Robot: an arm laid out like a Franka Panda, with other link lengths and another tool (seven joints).
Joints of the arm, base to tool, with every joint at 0 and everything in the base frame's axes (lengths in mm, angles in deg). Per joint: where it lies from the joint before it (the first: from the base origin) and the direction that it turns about. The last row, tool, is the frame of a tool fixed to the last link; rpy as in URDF.
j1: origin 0 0 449.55 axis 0 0 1
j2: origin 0 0 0 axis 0 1 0
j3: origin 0 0 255.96 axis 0 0 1
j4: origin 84.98 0 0 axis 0 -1 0
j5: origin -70.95 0 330.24 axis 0 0 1
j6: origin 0 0 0 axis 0 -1 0
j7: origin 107.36 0 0 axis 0 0 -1
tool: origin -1 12 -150.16 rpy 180 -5.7 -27.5
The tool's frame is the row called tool.
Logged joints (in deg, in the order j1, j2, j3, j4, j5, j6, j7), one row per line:
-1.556 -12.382 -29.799 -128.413 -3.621 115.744 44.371
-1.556 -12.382 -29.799 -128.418 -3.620 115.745 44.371
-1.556 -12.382 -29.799 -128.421 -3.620 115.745 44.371
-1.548 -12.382 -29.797 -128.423 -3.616 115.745 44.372
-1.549 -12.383 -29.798 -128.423 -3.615 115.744 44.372
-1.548 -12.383 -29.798 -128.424 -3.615 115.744 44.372
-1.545 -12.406 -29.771 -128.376 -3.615 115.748 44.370
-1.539 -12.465 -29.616 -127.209 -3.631 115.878 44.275
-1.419 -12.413 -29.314 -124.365 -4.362 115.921 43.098
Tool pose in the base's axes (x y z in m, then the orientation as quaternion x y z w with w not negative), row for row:
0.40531 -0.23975 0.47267 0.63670 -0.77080 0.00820 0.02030
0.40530 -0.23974 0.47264 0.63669 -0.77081 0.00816 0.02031
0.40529 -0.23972 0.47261 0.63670 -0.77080 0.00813 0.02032
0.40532 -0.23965 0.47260 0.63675 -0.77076 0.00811 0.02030
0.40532 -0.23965 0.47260 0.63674 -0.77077 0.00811 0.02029
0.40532 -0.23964 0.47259 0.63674 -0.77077 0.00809 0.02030
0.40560 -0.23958 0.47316 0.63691 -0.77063 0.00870 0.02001
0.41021 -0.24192 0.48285 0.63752 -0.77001 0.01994 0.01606
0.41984 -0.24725 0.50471 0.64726 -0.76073 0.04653 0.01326
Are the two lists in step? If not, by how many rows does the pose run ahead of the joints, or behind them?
They are in step.
